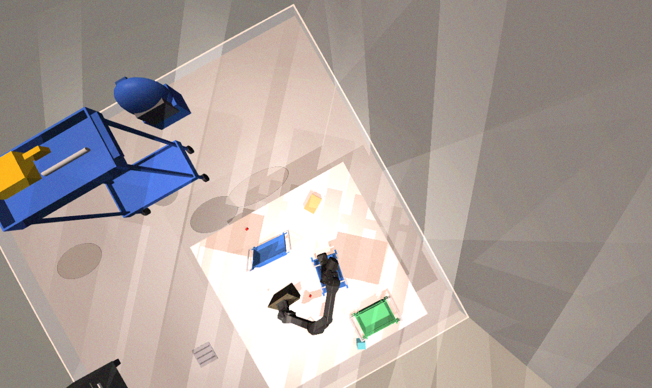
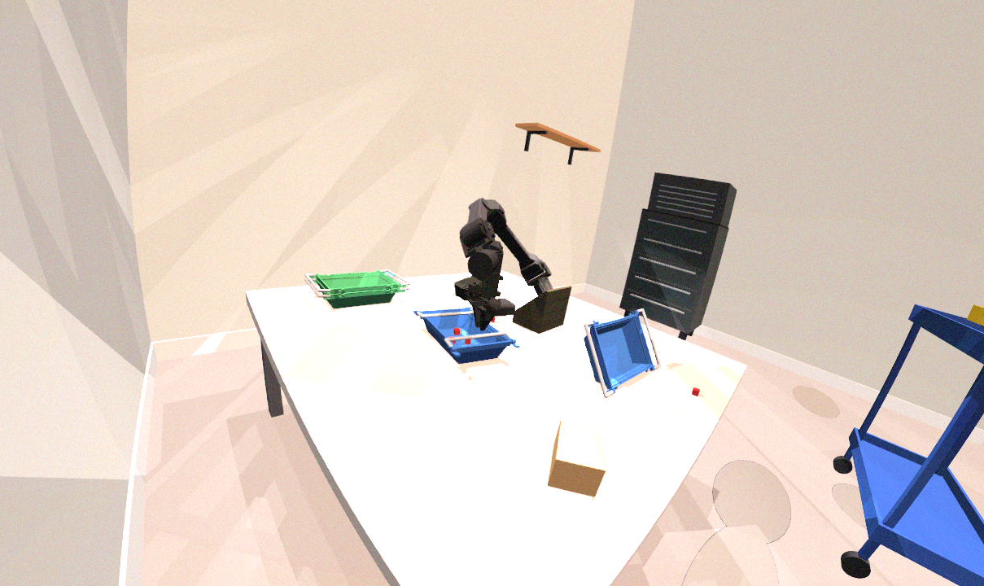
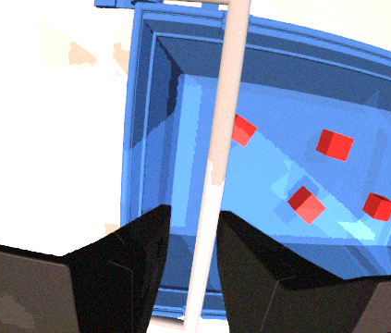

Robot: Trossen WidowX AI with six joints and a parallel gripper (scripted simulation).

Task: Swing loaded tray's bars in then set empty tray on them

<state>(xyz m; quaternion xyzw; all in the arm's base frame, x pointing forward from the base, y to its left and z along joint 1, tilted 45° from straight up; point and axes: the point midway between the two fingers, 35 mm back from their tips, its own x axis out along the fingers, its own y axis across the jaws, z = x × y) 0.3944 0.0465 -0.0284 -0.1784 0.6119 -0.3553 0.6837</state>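
Right now my gripper tip is 290 mm to the right of the blue tray, 280 mm past it and 10 mm above it. The rest, counted from my gripper tip: red block 80 mm below, 70 mm to the right, 40 mm behind; tan box 390 mm to the left, 150 mm ahead, 60 mm below.
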